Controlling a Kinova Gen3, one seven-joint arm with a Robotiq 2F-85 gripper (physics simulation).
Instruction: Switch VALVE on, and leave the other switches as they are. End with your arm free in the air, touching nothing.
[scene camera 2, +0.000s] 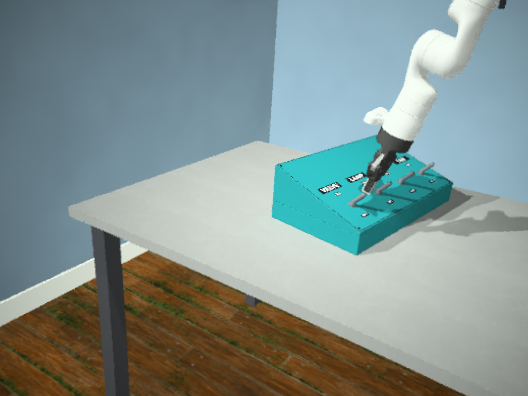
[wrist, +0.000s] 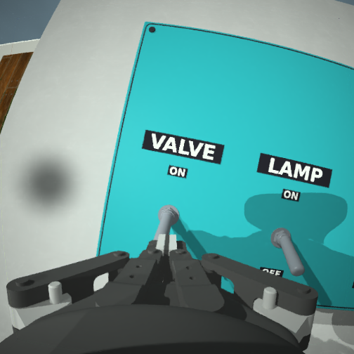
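Scene camera 2: the gripper (scene camera 2: 366, 192). Wrist view: teal switch box (wrist: 238, 138), plus the gripper (wrist: 167, 245).
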